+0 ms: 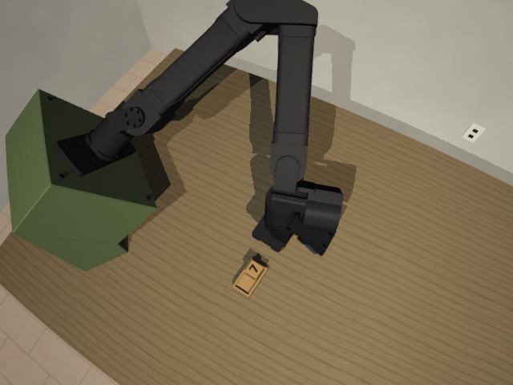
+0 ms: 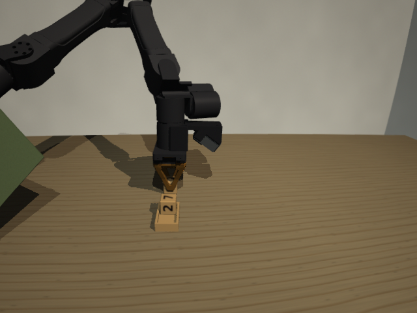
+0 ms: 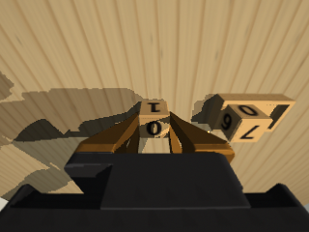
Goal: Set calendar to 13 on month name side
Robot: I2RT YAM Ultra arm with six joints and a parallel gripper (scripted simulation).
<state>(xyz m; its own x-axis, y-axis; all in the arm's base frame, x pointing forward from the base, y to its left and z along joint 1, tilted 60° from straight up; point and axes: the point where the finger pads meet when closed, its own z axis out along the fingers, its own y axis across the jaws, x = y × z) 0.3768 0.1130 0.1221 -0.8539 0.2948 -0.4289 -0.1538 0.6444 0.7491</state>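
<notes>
Now: hand right at the wooden cube. From my hand the other things lie so: wooden tray 110 mm to the right, 20 mm ahead, 10 mm below.
</notes>
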